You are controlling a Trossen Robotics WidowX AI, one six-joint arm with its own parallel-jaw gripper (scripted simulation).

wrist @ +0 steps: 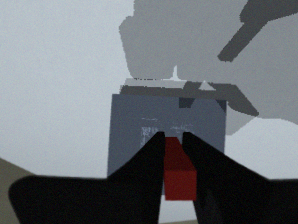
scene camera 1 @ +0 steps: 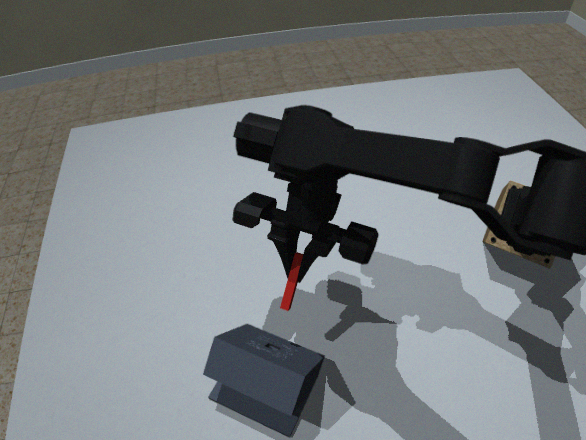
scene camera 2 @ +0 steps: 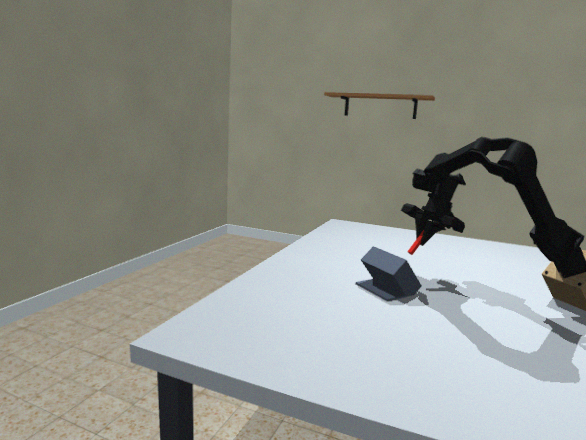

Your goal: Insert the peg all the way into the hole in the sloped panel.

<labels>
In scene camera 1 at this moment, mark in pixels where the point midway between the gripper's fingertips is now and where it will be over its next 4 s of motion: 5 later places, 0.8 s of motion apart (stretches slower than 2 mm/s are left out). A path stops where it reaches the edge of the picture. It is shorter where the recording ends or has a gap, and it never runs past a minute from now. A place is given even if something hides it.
The gripper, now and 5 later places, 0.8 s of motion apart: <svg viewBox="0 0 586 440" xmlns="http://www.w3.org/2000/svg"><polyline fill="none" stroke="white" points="294,279 289,290 285,302 286,312 285,311 286,312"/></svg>
</labels>
